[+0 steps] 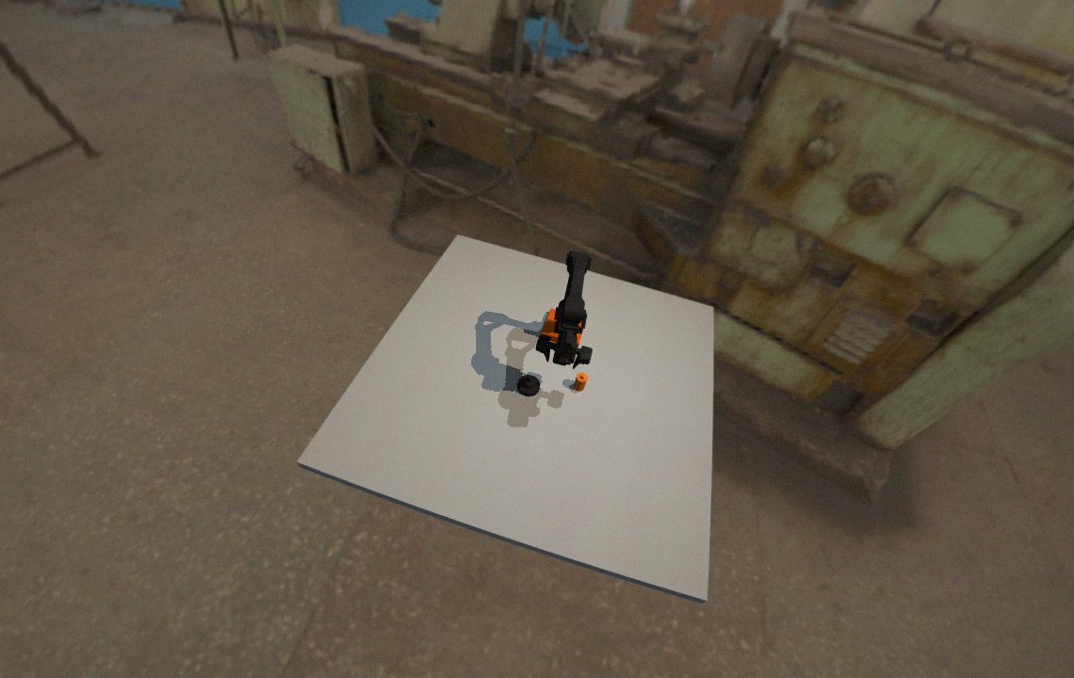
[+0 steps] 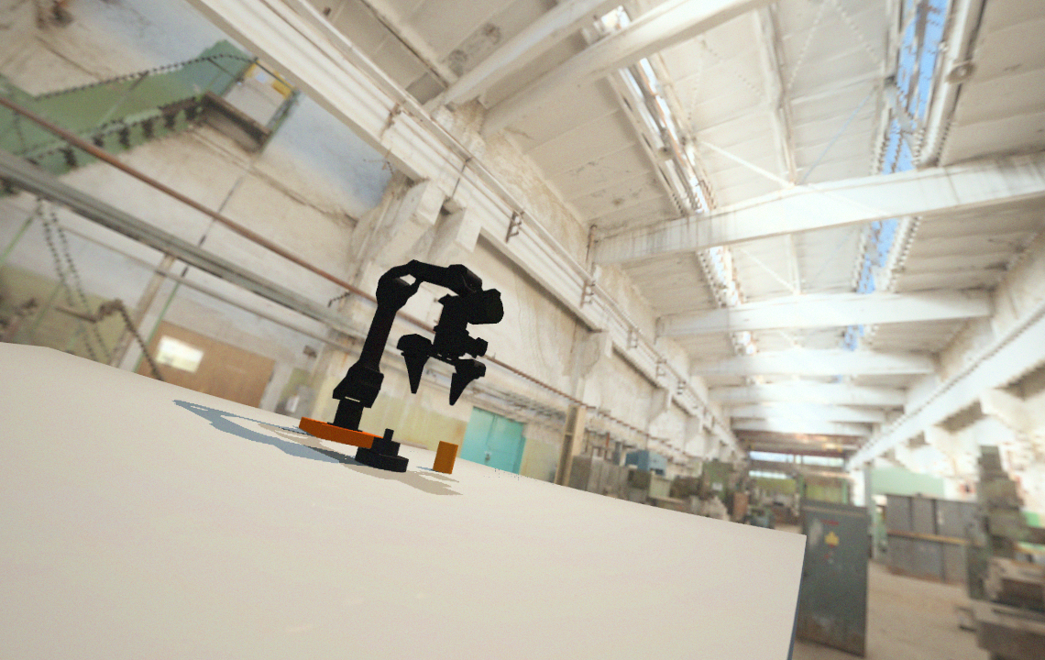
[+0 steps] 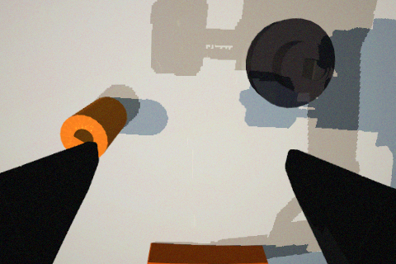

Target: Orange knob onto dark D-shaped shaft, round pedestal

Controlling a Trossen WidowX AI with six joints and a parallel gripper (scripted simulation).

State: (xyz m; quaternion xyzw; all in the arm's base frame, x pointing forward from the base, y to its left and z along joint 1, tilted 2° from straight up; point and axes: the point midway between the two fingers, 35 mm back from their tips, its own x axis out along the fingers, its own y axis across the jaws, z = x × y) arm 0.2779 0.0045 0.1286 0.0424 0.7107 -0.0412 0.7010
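Right now my gripper tip is 20 mm past the orange knob, 90 mm to the right of it and 100 mm above it. The rest, counted from my gripper tip: dark round pedestal (30 mm ahead, 100 mm to the right, 100 mm below).
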